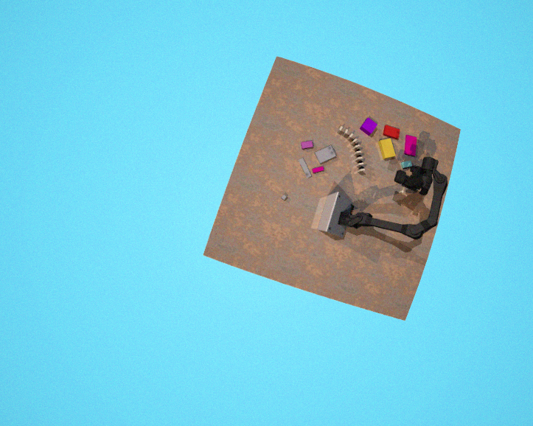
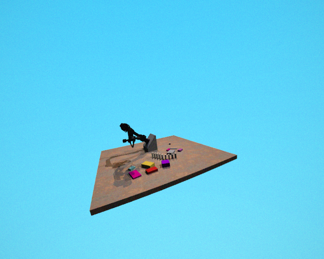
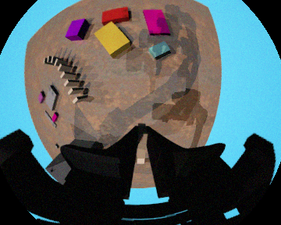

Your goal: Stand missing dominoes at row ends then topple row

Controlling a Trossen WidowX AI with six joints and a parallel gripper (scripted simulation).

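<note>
The cyan block is 17 cm ahead of my gripper tip, 9 cm to the right of it and 15 cm below it. Round my gripper tip: red block (35 cm ahead, 4 cm to the left, 15 cm below); then yellow block (23 cm ahead, 6 cm to the left, 14 cm below); then grey block (10 cm ahead, 42 cm to the left, 15 cm below).
</note>
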